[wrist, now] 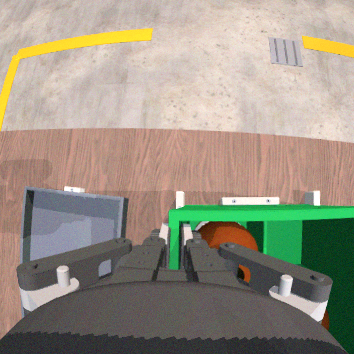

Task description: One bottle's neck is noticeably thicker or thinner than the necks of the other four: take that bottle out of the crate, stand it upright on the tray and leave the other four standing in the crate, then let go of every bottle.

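Note:
The green crate (280, 214) is at the lower right, cut off by the view's edge. My gripper (175, 235) is shut on the crate's left wall, with one finger outside it and one inside. An orange-brown bottle (225, 237) stands in the crate's back left compartment, just right of the fingers. Its neck is mostly hidden behind the right finger linkage. A sliver of another orange-brown bottle (326, 320) shows at the lower right. Other bottles are hidden, so neck widths cannot be compared. The grey tray (60, 220) is at the left, with no bottle on its visible part.
White brackets (250, 200) (180, 199) stand along the crate's back side, and a small white piece (74, 189) is behind the tray. The wooden table (150, 160) ends at a straight back edge. Beyond it are the floor, yellow lines (90, 40) and a grey grate (286, 52).

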